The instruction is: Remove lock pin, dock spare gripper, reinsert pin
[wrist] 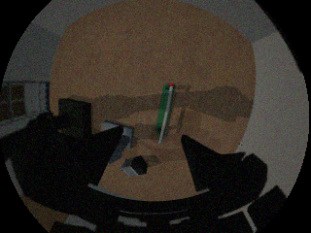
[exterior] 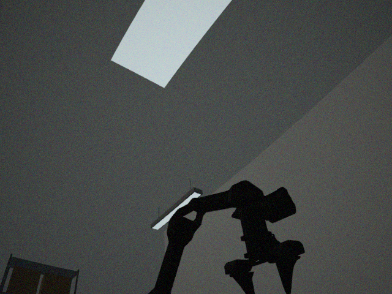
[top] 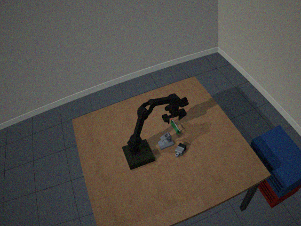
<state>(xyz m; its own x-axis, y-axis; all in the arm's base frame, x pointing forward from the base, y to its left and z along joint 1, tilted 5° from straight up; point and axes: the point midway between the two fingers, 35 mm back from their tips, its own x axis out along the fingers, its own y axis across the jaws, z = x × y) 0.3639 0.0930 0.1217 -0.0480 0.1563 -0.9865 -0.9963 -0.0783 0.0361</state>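
My gripper tip is 40 mm past the spare gripper, 220 mm to the left of it and 90 mm above it. Round my gripper tip: grey mount: 100 mm behind, 90 mm to the right, 60 mm below; green pin cradle: 20 mm ahead, 30 mm to the left, 90 mm below.
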